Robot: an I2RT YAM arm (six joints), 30 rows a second.
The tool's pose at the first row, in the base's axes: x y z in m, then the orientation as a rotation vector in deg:
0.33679 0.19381 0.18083 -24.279 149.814 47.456
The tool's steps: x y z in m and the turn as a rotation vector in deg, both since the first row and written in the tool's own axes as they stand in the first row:
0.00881 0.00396 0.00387 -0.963 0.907 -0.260
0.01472 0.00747 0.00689 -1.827 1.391 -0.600
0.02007 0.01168 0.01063 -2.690 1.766 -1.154
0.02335 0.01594 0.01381 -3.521 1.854 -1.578
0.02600 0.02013 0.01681 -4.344 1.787 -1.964
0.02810 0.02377 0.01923 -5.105 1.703 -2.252
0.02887 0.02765 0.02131 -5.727 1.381 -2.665
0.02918 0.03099 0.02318 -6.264 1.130 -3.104
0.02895 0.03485 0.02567 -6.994 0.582 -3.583
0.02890 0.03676 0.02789 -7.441 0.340 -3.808
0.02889 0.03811 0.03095 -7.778 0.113 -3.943
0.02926 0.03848 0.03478 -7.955 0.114 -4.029
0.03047 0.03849 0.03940 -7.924 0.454 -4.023
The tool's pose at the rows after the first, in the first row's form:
0.32840 0.19772 0.17607 -25.350 150.233 48.663
0.32255 0.20126 0.17297 -26.278 150.250 49.714
0.31711 0.20587 0.16991 -27.422 150.065 50.693
0.31335 0.21055 0.16817 -28.239 149.675 51.669
0.31013 0.21517 0.16681 -28.919 149.155 52.642
0.30746 0.21911 0.16585 -29.447 148.677 53.563
0.30580 0.22326 0.16584 -29.963 147.974 54.246
0.30471 0.22694 0.16592 -30.527 147.351 54.804
0.30405 0.23149 0.16601 -31.026 146.365 55.592
0.30391 0.23432 0.16527 -31.295 145.874 56.098
0.30416 0.23721 0.16361 -31.429 145.478 56.488
0.30464 0.23973 0.16071 -31.584 145.371 56.692
0.30472 0.24229 0.15669 -31.757 145.690 56.666

